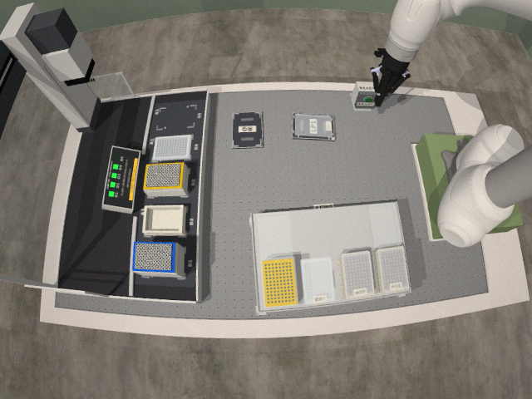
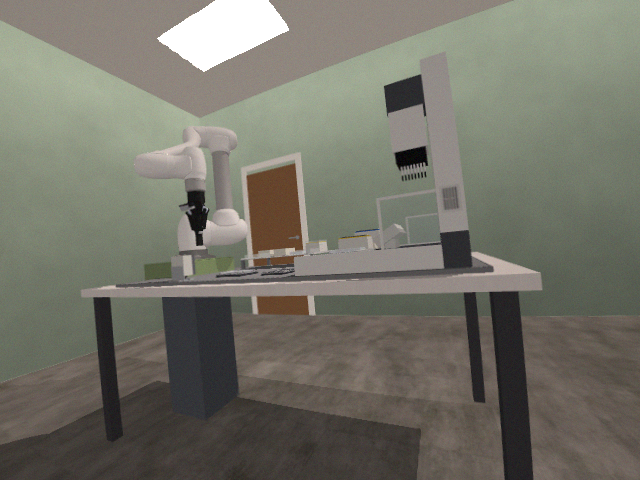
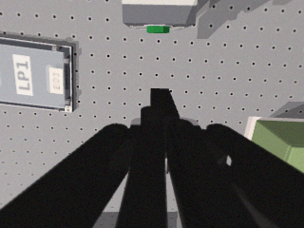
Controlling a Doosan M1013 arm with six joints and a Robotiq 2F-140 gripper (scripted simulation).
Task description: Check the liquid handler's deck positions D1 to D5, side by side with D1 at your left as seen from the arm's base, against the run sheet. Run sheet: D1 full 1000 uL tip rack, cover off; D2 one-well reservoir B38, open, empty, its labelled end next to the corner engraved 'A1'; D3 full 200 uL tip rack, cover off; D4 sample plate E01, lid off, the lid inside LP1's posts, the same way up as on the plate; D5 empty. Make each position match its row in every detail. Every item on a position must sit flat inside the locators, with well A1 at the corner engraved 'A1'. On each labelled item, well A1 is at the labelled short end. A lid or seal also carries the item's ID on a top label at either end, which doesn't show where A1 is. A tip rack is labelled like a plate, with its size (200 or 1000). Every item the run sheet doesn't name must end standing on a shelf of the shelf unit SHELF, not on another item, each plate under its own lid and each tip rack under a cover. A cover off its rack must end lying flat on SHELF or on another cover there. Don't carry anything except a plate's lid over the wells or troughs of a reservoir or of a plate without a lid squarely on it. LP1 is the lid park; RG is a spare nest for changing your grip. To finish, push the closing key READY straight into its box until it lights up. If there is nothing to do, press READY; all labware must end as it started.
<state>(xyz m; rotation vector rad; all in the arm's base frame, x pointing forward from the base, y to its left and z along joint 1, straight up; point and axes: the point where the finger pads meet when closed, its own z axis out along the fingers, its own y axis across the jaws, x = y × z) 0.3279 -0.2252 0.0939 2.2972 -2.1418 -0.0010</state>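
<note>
My hand is 1 cm short of the ready box, 8 cm to the left of it and 11 cm above it. The rest, counted from my hand: clear lid (22 cm ahead, 54 cm to the left, 10 cm below); then shelf (17 cm ahead, 47 cm to the left, 12 cm below); then dark spare nest (43 cm ahead, 3 cm to the left, 17 cm below).
</note>
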